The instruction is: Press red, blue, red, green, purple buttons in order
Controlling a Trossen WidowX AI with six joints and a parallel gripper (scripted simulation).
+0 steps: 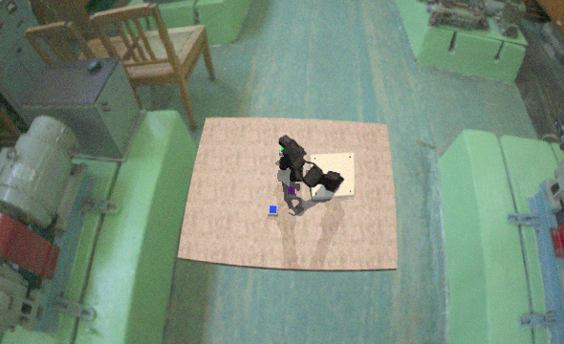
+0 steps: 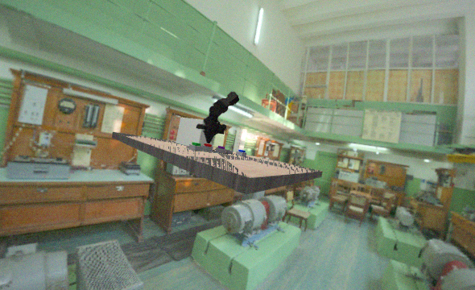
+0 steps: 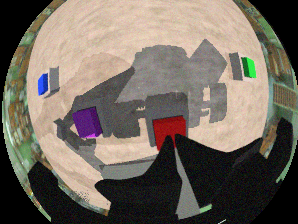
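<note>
Now: the green button 15 cm to the right of my gripper tip, 9 cm ahead of it and 1 cm below it. Also, from my gripper tip: red button (1 cm below); blue button (22 cm to the left, 9 cm ahead, 1 cm below); purple button (10 cm to the left, 1 cm below, 1 cm ahead).
</note>
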